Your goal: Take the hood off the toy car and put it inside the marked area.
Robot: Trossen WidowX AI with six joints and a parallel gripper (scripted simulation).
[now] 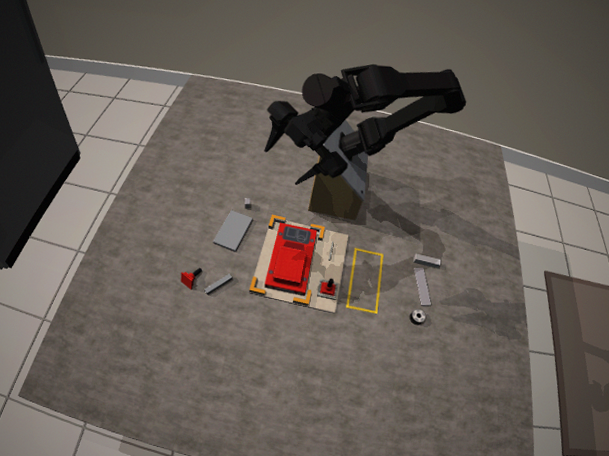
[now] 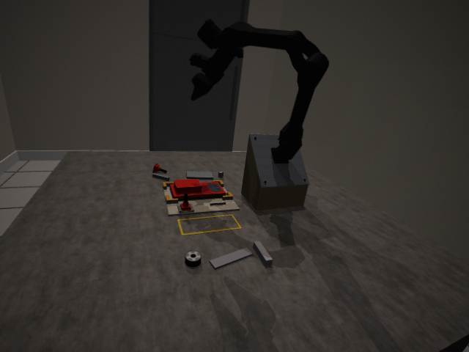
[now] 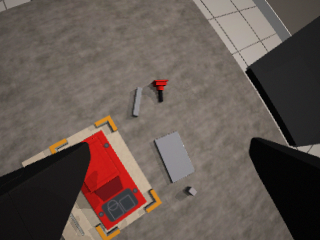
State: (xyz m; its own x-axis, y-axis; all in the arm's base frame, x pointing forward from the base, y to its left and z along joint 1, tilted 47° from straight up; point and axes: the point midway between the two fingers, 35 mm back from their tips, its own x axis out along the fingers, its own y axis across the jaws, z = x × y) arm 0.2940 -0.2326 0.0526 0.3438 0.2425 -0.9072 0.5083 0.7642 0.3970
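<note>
My gripper tip is 33 cm above the red hood, 6 cm to the right of it and 3 cm short of it. The rest, counted from my gripper tip: small wheel 42 cm to the left, 36 cm below, 9 cm ahead.
</note>
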